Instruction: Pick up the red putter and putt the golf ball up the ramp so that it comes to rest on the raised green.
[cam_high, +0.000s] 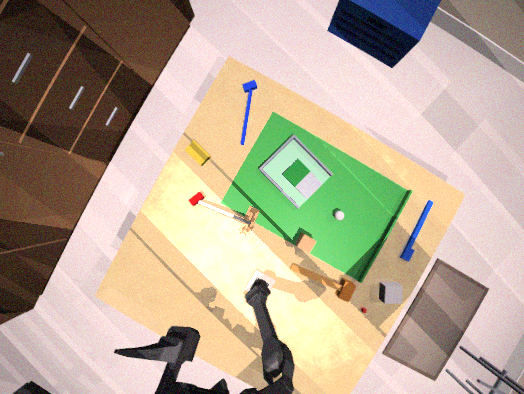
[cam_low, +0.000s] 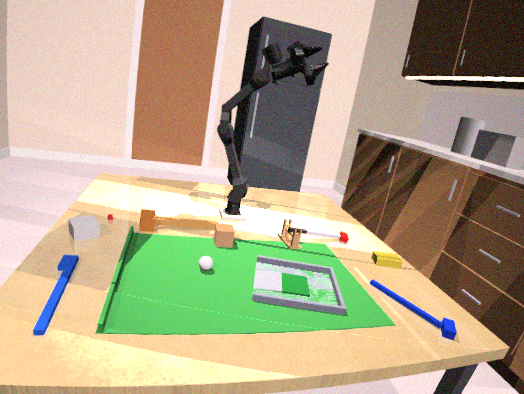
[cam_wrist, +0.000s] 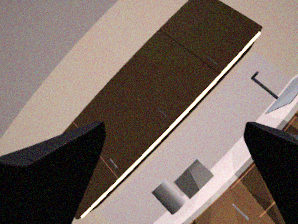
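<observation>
Now: gripper tip 67 cm above the wooden stand, 16 cm short of it and 6 cm to the left of it. The rest, counted from my gripper tip: wooden cube: 67 cm below, 32 cm to the right, 21 cm ahead; then yellow block: 69 cm below, 31 cm ahead, 29 cm to the left; then green mat: 71 cm below, 41 cm ahead, 27 cm to the right.
</observation>
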